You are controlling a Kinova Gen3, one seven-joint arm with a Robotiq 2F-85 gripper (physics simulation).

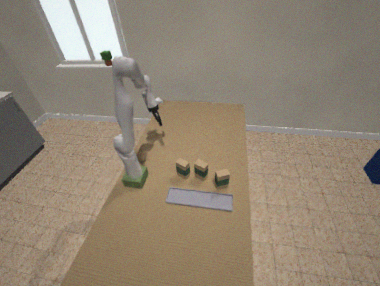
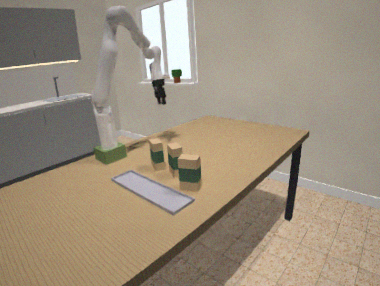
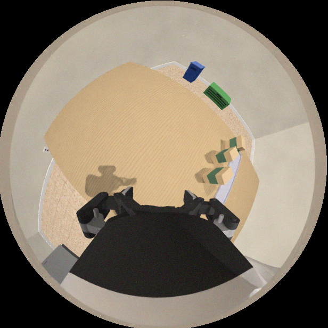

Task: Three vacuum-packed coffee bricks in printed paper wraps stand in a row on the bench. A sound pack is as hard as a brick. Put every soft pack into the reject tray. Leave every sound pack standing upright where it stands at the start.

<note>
I see my gripper (image 3: 158,194) and a grey reject tray (image 2: 165,197).
The grey reject tray also shows in image 1 (image 1: 220,201).
</note>
